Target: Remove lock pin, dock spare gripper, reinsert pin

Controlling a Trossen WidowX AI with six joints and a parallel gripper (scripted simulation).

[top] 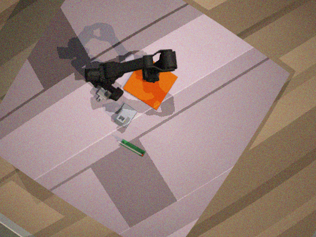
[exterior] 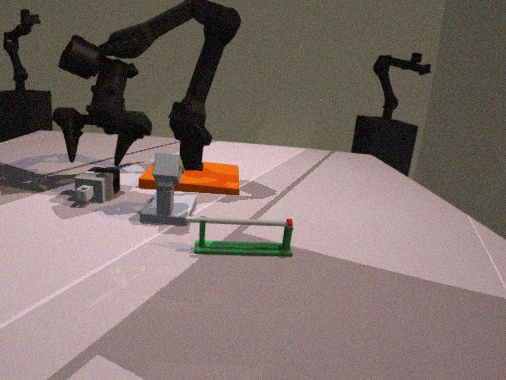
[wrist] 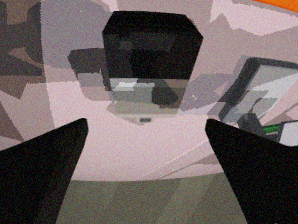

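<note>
Right now my gripper tip is 40 mm above the spare gripper. Round my gripper tip: green rack (280 mm to the left, 180 mm ahead, 40 mm below); grey mount (150 mm to the left, 60 mm ahead, 10 mm below).
</note>
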